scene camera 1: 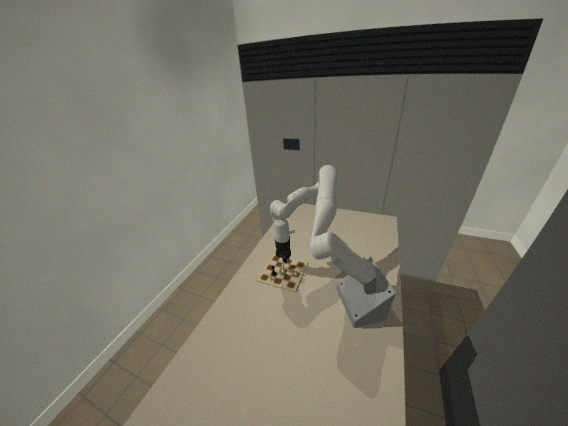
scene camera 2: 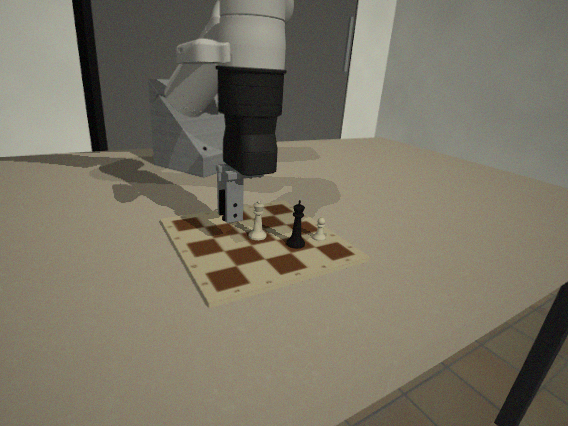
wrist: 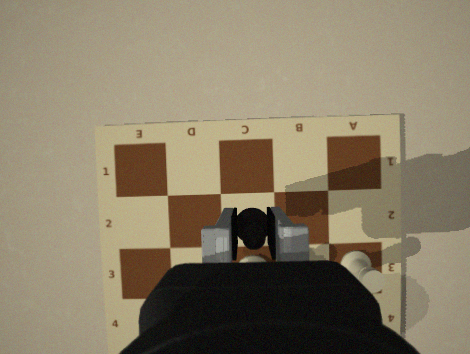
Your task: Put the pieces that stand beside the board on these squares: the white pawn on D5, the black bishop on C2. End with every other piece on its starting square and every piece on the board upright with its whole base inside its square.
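Pixels of known places: gripper, between the fingertips: (scene camera 1: 285,261) (scene camera 2: 230,217) (wrist: 252,225); arm's base, origin of its link: (scene camera 1: 365,273) (scene camera 2: 183,101).
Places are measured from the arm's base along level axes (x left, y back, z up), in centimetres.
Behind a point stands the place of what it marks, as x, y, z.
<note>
My gripper (scene camera 1: 285,260) {-6.0, -41.7, -10.3} (scene camera 2: 231,218) {-6.0, -41.7, -10.3} (wrist: 252,225) {-6.0, -41.7, -10.3} is shut on the black bishop (wrist: 252,222) {-6.4, -41.7, -8.9}, whose dark top shows between the fingers in the wrist view, over C2. The fingertips are above the board (scene camera 1: 299,285) (scene camera 2: 255,286) {-7.4, -52.2, -13.9} (wrist: 106,250) {-3.7, -52.4, -13.9}. In scene camera 2 the finger hides the bishop, so its base and tilt cannot be seen. The white pawn (scene camera 2: 320,231) {5.7, -46.0, -12.6} stands upright on D5. The white queen (scene camera 2: 257,227) {-2.2, -42.2, -12.3} (wrist: 253,259) {-3.0, -41.6, -13.4} stands on C3, mostly hidden in the wrist view. The black king (scene camera 2: 297,231) {1.6, -46.3, -11.7} (scene camera 1: 273,271) {2.2, -45.7, -11.6} stands on D4.
A white rook (wrist: 356,265) {-2.6, -34.7, -12.5} stands on A3, near the board's A edge; in scene camera 2 it is hidden behind the fingers. The queen is right beside C2, the closest piece to the fingers. The arm's base (scene camera 1: 367,300) {11.3, 2.2, -3.7} stands on the table beyond the board's A side.
</note>
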